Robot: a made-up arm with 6 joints. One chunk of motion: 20 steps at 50 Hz.
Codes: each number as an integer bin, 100 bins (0 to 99) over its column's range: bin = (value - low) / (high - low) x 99, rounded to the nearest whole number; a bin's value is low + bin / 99 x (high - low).
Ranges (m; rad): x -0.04..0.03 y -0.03..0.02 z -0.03..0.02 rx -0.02..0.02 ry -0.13..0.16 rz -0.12..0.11
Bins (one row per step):
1: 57 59 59 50 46 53
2: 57 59 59 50 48 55
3: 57 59 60 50 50 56
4: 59 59 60 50 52 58
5: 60 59 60 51 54 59
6: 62 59 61 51 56 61
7: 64 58 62 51 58 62
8: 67 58 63 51 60 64
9: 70 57 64 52 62 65
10: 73 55 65 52 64 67
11: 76 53 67 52 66 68
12: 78 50 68 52 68 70
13: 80 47 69 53 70 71
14: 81 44 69 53 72 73
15: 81 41 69 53 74 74
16: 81 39 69 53 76 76
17: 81 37 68 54 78 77
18: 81 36 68 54 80 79
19: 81 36 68 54 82 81
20: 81 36 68 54 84 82
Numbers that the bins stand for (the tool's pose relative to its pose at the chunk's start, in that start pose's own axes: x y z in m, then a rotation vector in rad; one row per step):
1: 0.0003 -0.0002 -0.0002 0.0002 0.0047 0.0031
2: 0.0003 -0.0002 -0.0002 0.0002 0.0106 0.0078
3: 0.0003 -0.0002 0.0003 0.0002 0.0165 0.0101
4: 0.0017 -0.0002 0.0003 0.0002 0.0223 0.0147
5: 0.0024 -0.0002 0.0003 0.0006 0.0282 0.0171
6: 0.0038 -0.0002 0.0008 0.0006 0.0340 0.0217
7: 0.0053 -0.0007 0.0013 0.0006 0.0399 0.0240
8: 0.0074 -0.0007 0.0018 0.0006 0.0458 0.0287
9: 0.0095 -0.0012 0.0023 0.0010 0.0516 0.0310
10: 0.0116 -0.0022 0.0028 0.0010 0.0575 0.0357
11: 0.0137 -0.0032 0.0038 0.0010 0.0633 0.0380
12: 0.0152 -0.0047 0.0043 0.0010 0.0692 0.0426
13: 0.0166 -0.0063 0.0048 0.0014 0.0751 0.0449
14: 0.0173 -0.0078 0.0048 0.0014 0.0809 0.0496
15: 0.0173 -0.0093 0.0048 0.0014 0.0868 0.0519
16: 0.0173 -0.0103 0.0048 0.0014 0.0926 0.0566
17: 0.0173 -0.0113 0.0043 0.0018 0.0985 0.0589
18: 0.0173 -0.0118 0.0043 0.0018 0.1043 0.0635
19: 0.0173 -0.0118 0.0043 0.0018 0.1102 0.0682
20: 0.0173 -0.0118 0.0043 0.0018 0.1161 0.0705

